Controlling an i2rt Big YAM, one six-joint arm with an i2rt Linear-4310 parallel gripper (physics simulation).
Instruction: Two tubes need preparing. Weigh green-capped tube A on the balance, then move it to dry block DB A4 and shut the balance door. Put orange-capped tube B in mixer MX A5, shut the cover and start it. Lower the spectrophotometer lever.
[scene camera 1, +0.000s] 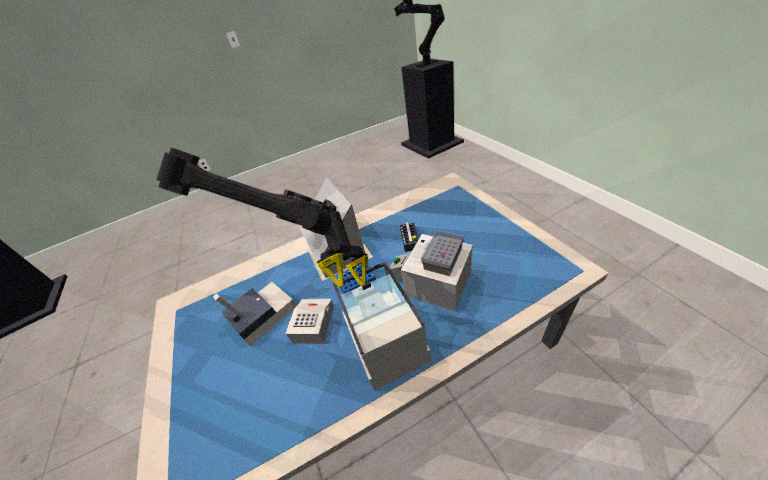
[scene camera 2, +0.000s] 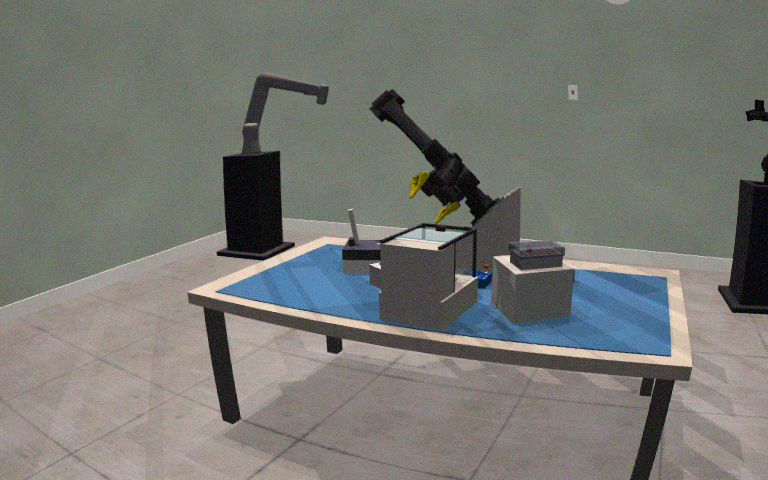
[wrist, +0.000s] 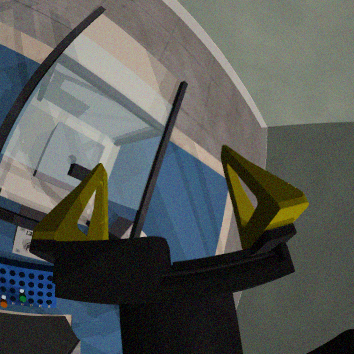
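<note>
My gripper (scene camera 1: 351, 285) (scene camera 2: 423, 209) (wrist: 161, 158) is open and empty, above the rear of the balance (scene camera 1: 396, 348) (scene camera 2: 416, 283). The balance door's black handle (scene camera 1: 365, 286) (wrist: 79, 171) lies on the glass top; how far the door stands open is unclear. In the wrist view, green-capped tube A (wrist: 22, 298) and orange-capped tube B (wrist: 4, 303) stand in the blue rack (wrist: 36, 281). The mixer (scene camera 1: 433, 285) (scene camera 2: 535, 294) has a see-through cover (scene camera 1: 447, 243) (scene camera 2: 536, 247) over its block. The dry block (scene camera 1: 308, 333) has a red display. The spectrophotometer's lever (scene camera 1: 226, 307) (scene camera 2: 353, 226) is raised.
A small black rack (scene camera 1: 407, 236) stands behind the mixer. A small unit with a green button (scene camera 1: 396, 260) is beside the mixer. A tall grey panel (scene camera 1: 348, 217) (scene camera 2: 504, 226) stands by my arm's base. The balance's black frame bar (wrist: 160, 160) rises below my fingers.
</note>
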